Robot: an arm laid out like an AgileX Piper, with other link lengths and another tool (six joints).
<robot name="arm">
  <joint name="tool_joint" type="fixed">
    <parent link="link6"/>
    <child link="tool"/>
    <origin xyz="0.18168 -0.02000 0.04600" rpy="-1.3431 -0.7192 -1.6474"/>
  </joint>
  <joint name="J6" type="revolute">
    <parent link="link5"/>
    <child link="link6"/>
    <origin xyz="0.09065 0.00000 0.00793"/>
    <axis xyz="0.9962 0 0.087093"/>
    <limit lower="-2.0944" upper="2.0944"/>
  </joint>
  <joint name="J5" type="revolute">
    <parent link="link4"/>
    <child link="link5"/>
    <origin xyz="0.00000 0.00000 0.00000"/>
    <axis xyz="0 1 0"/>
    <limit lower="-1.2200" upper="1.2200"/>
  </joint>
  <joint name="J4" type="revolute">
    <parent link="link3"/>
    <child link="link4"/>
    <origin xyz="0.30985 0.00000 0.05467"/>
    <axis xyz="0.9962 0 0.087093"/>
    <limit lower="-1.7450" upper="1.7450"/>
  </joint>
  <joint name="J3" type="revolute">
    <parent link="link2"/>
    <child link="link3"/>
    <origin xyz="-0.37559 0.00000 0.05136"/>
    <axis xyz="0 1 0"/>
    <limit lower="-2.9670" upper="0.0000"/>
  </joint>
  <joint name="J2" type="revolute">
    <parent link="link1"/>
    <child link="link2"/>
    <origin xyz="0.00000 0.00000 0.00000"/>
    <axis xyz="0 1 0"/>
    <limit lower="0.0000" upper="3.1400"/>
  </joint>
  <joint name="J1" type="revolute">
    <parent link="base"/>
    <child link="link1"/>
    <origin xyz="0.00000 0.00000 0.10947"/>
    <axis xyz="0 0 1"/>
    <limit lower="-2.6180" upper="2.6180"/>
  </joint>
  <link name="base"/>
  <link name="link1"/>
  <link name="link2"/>
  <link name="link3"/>
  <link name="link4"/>
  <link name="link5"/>
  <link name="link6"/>
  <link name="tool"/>
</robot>
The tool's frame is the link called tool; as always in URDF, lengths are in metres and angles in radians.
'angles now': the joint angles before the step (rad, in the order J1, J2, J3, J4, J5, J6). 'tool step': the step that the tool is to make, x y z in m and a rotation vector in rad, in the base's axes. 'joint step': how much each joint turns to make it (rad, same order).
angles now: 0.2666 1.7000 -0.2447 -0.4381 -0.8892 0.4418
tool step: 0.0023 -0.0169 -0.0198 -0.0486 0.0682 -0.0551
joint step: 0.0000 0.0014 -0.0135 0.0478 0.0990 0.0002
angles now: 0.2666 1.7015 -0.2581 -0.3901 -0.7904 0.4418
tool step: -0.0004 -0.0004 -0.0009 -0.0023 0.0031 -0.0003
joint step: -0.0001 -0.0002 0.0000 -0.0002 0.0040 0.0002
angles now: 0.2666 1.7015 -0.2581 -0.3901 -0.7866 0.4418
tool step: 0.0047 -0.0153 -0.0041 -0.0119 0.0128 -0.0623
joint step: 0.0000 0.0002 0.0002 0.0740 0.0215 -0.0209
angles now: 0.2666 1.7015 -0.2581 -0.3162 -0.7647 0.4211
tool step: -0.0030 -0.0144 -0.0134 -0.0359 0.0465 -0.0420
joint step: 0.0003 -0.0002 0.0000 0.0520 0.0611 -0.0208
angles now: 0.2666 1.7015 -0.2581 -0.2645 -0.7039 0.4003
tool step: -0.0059 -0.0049 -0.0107 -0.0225 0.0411 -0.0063
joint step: -0.0001 0.0003 -0.0001 0.0034 0.0469 0.0004
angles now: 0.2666 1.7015 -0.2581 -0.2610 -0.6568 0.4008
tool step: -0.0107 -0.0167 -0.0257 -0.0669 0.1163 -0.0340
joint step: -0.0001 0.0000 -0.0261 0.0275 0.1611 -0.0024
